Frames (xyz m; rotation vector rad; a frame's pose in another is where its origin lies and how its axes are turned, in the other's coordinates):
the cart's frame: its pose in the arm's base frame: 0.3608 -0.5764 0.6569 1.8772 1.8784 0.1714
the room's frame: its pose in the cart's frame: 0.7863 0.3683 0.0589 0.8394 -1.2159 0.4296
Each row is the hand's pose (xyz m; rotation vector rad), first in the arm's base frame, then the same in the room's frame.
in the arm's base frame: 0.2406 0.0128 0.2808 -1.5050 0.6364 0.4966
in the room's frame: 0.1167 -0.2647 0.5490 2.2738 0.7365 -0.1044
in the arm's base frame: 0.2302 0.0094 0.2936 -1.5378 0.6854 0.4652
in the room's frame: 0.1013 -0.2675 0.5551 2.2722 0.7570 -0.0279
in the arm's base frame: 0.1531 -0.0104 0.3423 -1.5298 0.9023 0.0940
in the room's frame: 0.0317 -0.2989 0.6089 2.4009 1.0457 0.2968
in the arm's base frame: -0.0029 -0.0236 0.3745 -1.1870 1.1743 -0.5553
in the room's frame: -0.0434 -0.3909 0.7158 -2.5625 -1.4790 -0.7201
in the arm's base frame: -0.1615 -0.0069 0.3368 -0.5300 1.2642 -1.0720
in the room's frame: -0.0499 -0.5159 0.8216 -1.8515 -1.2392 -0.6405
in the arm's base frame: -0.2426 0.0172 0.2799 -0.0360 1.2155 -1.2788
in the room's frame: -0.0160 -0.5962 0.8745 -1.4585 -1.0236 -0.4873
